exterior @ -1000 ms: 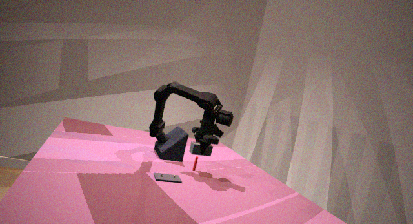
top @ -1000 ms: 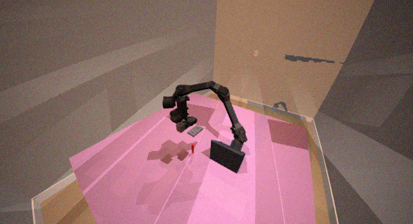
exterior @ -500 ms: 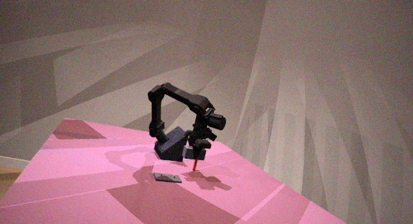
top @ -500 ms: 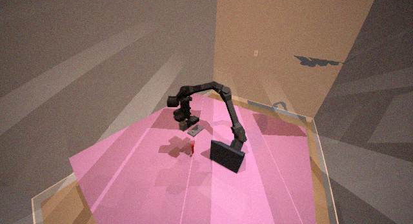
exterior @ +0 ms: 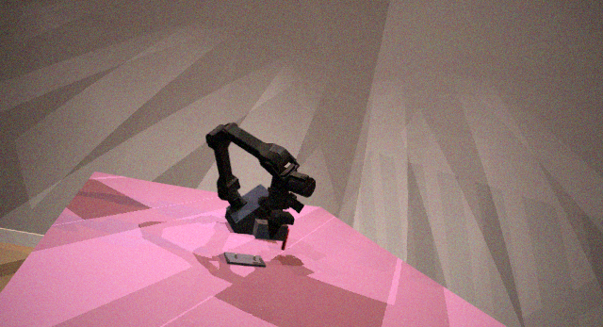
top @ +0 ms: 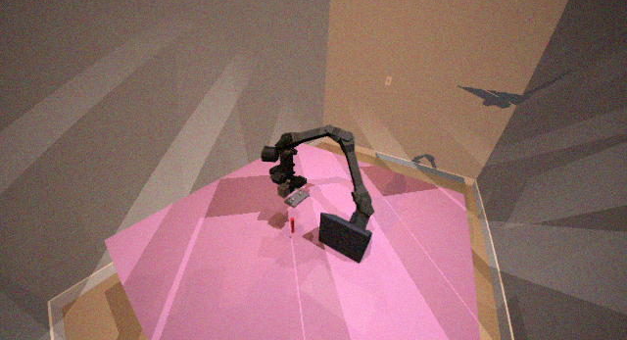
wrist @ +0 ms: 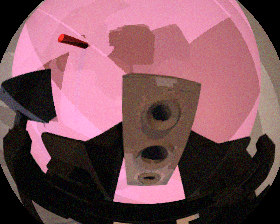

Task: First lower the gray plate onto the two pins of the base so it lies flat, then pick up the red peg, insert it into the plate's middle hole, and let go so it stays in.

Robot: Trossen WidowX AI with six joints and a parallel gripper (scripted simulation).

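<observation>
The flat gray base is 10 mm behind my gripper tip, 60 mm to the right of it and 90 mm below it. From my gripper tip the other things lie so: thick gray plate (30 mm above); red peg (110 mm behind, 130 mm to the left, 50 mm below).
</observation>
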